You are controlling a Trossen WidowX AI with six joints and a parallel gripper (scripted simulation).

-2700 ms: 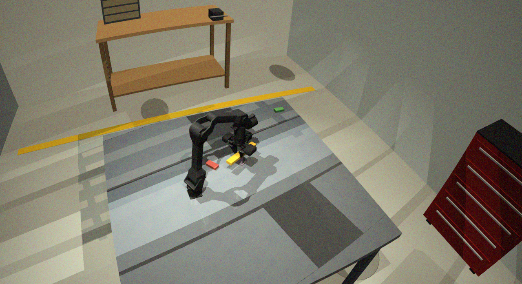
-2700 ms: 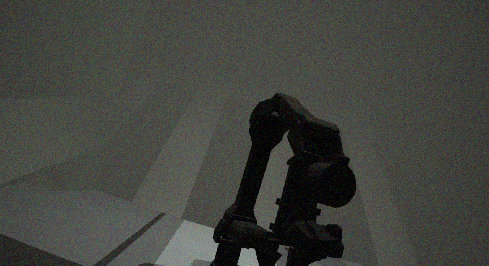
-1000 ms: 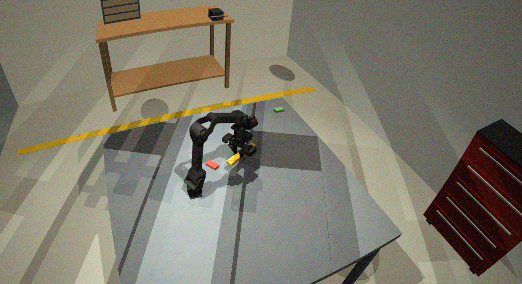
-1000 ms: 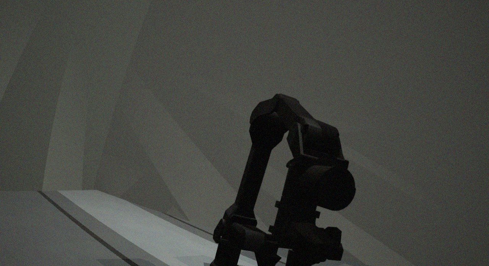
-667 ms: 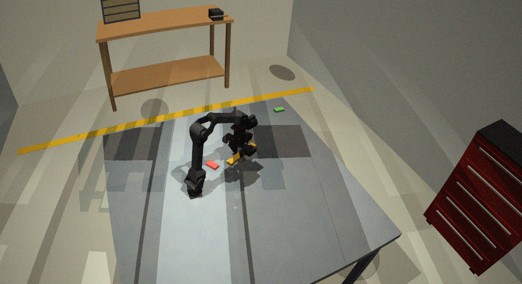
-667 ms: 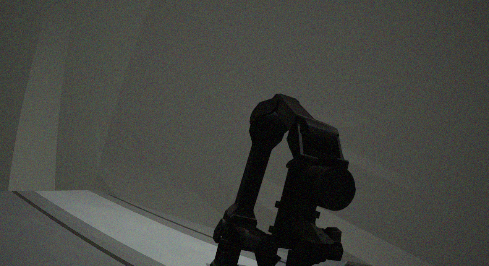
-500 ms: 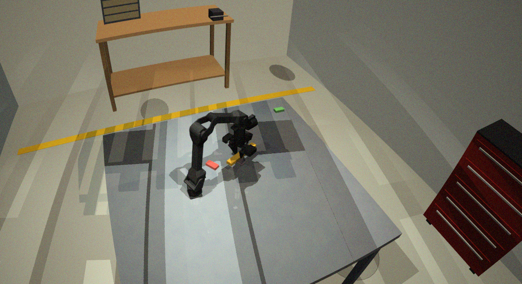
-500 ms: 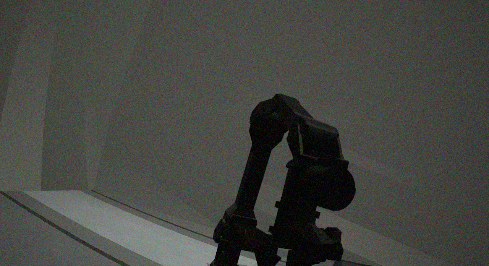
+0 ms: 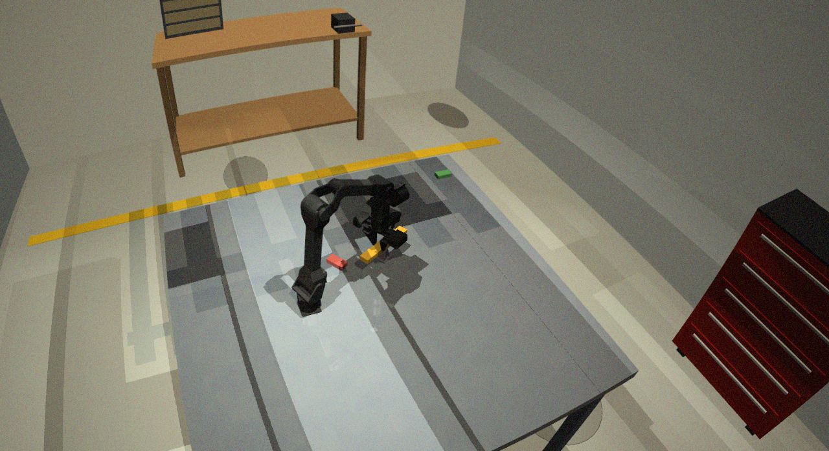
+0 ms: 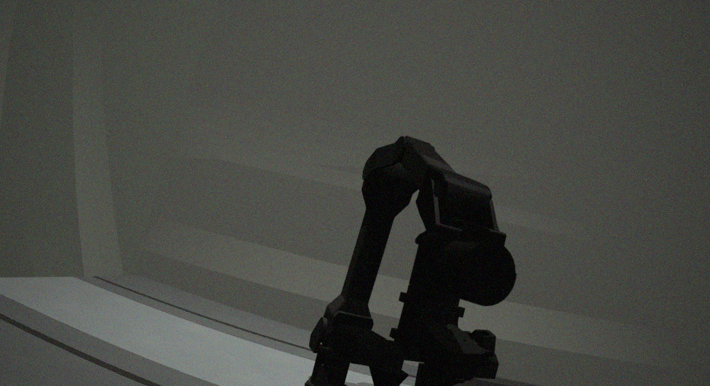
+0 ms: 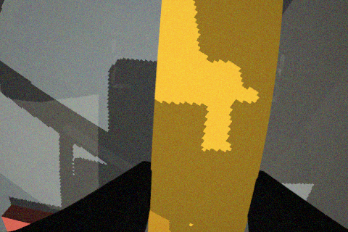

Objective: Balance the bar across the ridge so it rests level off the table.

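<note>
Now: the yellow bar 2 cm ahead of my gripper tip and 1 cm to the left of it. From my gripper tip the other things lie so: red block (14 cm behind, 4 cm to the left, 5 cm below); then green block (46 cm ahead, 39 cm to the left, 5 cm below).
</note>
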